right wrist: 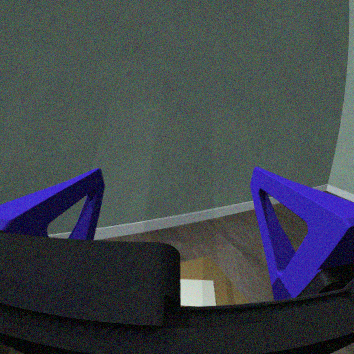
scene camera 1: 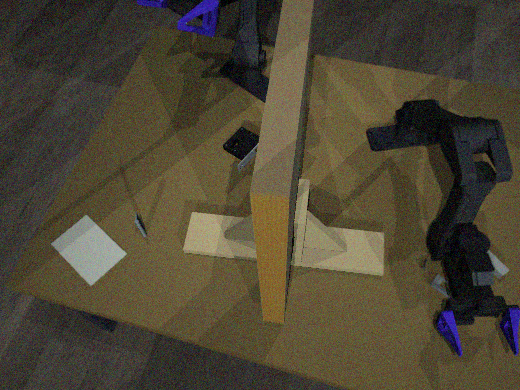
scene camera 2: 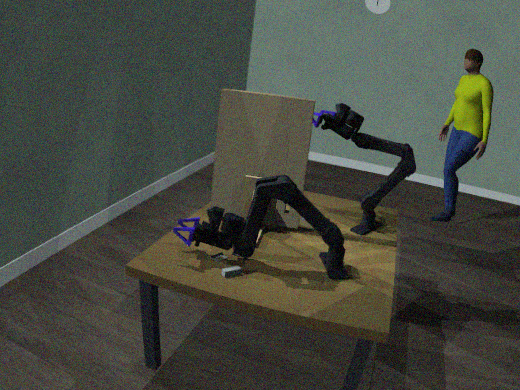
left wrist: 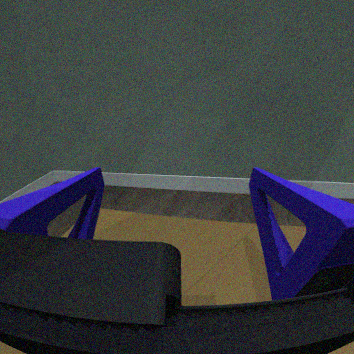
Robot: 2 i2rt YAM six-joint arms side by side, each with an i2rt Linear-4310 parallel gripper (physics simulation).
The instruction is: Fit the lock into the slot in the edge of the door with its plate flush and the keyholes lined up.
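Where they show: left gripper, fingertip midpoint: (scene camera 1: 488, 354) (scene camera 2: 175, 225) (left wrist: 176, 175); right gripper, fingertip midpoint: (right wrist: 176, 175) (scene camera 1: 157, 12) (scene camera 2: 314, 112); left arm's base at its link origin: (scene camera 1: 405, 136) (scene camera 2: 333, 266); right arm's base at its link origin: (scene camera 1: 251, 81) (scene camera 2: 366, 228).
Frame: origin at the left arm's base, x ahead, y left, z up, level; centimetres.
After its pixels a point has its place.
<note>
The door (scene camera 1: 273, 240) {x 44.8, y -41.8, z 44.1 cm} (scene camera 2: 260, 135) {x 27.9, y -35.2, z 39.0 cm} stands upright on the table; the slot in its edge cannot be made out. The lock (scene camera 1: 241, 142) {x -3.4, y -43.8, z 1.9 cm}, a black case with a thin metal plate (scene camera 1: 247, 157) {x 1.9, y -42.8, z 2.3 cm}, lies left of the door in scene camera 1, partly hidden by it. My left gripper (scene camera 1: 489, 354) {x 58.1, y -4.4, z 11.1 cm} (scene camera 2: 183, 237) (left wrist: 176, 175) {x 58.1, y -4.4, z 11.1 cm} is open and empty, to the right of the door in scene camera 1, far from the lock. My right gripper (scene camera 2: 315, 121) {x 1.9, y -55.5, z 48.2 cm} (right wrist: 176, 175) {x 1.9, y -55.5, z 48.2 cm} is open and empty, raised high near the door's upper edge in scene camera 2. It is partly cut off at the top of scene camera 1.
A pale wooden foot (scene camera 1: 360, 254) {x 32.2, y -20.3, z 1.8 cm} holds the door. A white square block (scene camera 1: 89, 252) {x 21.9, y -83.0, z 0.1 cm} (right wrist: 196, 292) {x 18.8, y -84.7, z 0.1 cm} and a thin pointed piece (scene camera 1: 141, 225) {x 17.7, y -70.1, z 2.4 cm} lie at the left in scene camera 1. A pale block (scene camera 1: 499, 264) {x 38.9, y 9.2, z 2.2 cm} (scene camera 2: 231, 271) {x 38.3, y 9.7, z 1.9 cm} and small grey piece (scene camera 1: 439, 285) {x 41.2, y -4.4, z 0.2 cm} lie by my left arm. A person (scene camera 2: 472, 105) stands behind.
</note>
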